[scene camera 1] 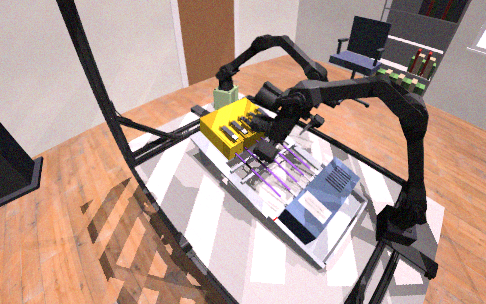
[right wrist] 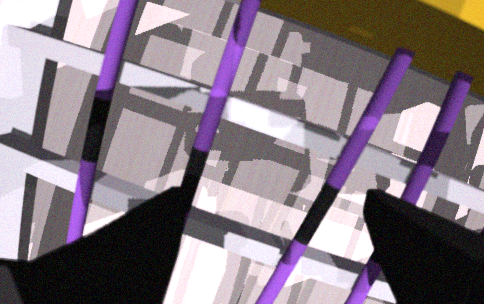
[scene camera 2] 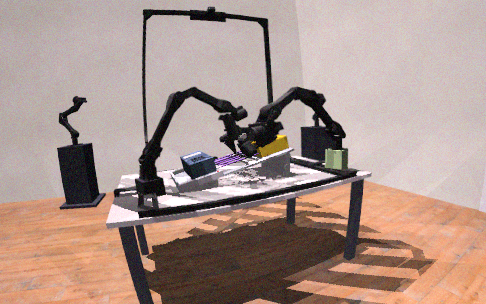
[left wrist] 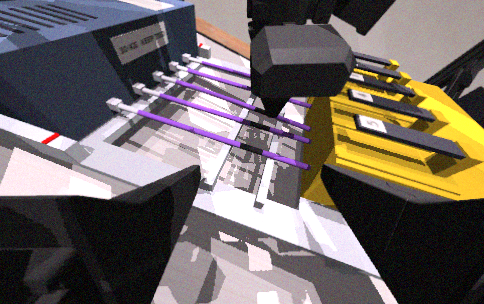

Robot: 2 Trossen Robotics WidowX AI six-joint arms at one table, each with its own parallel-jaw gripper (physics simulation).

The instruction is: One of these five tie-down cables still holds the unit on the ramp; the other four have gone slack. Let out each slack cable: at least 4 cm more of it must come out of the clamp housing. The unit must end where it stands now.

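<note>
The blue unit (scene camera 1: 327, 197) (scene camera 2: 200, 167) (left wrist: 45, 85) stands at the ramp's lower end. Five purple cables with black bands run from it to the yellow clamp housing (scene camera 1: 217, 130) (scene camera 2: 273, 146) (left wrist: 452, 118), which has numbered black levers. Which cables are slack I cannot tell. My right gripper (right wrist: 276, 200) is part open above the cables, empty; in the right wrist view the third cable from the left (right wrist: 350, 155) passes between its fingertips. My left gripper (left wrist: 260, 170) is wide open and empty, beside the ramp on the side of the cable at lever 5 (left wrist: 410, 135); the scene views partly hide it.
The white ramp (scene camera 1: 295, 243) (left wrist: 285, 220) has crossbars under the cables and a red mark (scene camera 1: 275, 218) (left wrist: 50, 138) near the unit. Both arms are close together over the housing. A green block (scene camera 1: 226, 97) (scene camera 2: 336, 159) stands by the left arm's base; dark frame bars edge the table.
</note>
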